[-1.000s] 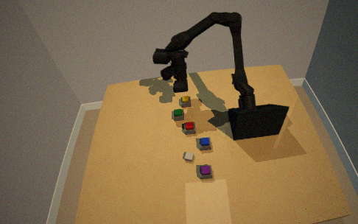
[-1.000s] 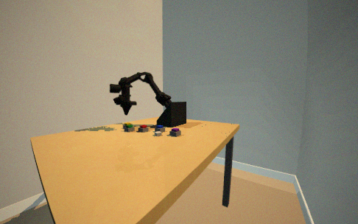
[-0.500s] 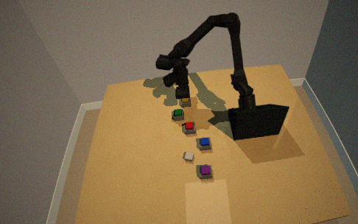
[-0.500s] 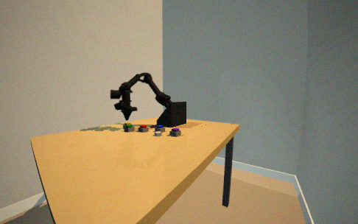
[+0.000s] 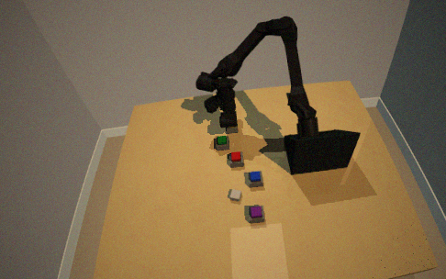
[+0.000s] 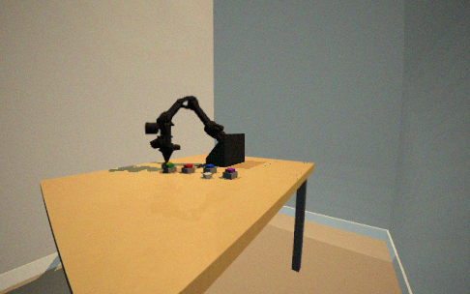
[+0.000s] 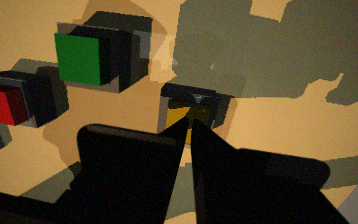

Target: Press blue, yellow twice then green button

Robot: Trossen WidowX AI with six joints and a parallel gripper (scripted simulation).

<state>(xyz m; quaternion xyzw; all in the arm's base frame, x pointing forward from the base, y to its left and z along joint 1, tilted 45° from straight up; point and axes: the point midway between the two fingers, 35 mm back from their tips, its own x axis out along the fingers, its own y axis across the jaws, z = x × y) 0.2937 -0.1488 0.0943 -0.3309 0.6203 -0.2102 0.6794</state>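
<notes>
My gripper tip is 1 cm above the yellow button. Also, from my gripper tip: blue button: 11 cm behind, 25 cm to the left; red button: 4 cm behind, 17 cm to the left; green button: 2 cm ahead, 9 cm to the left.
</notes>
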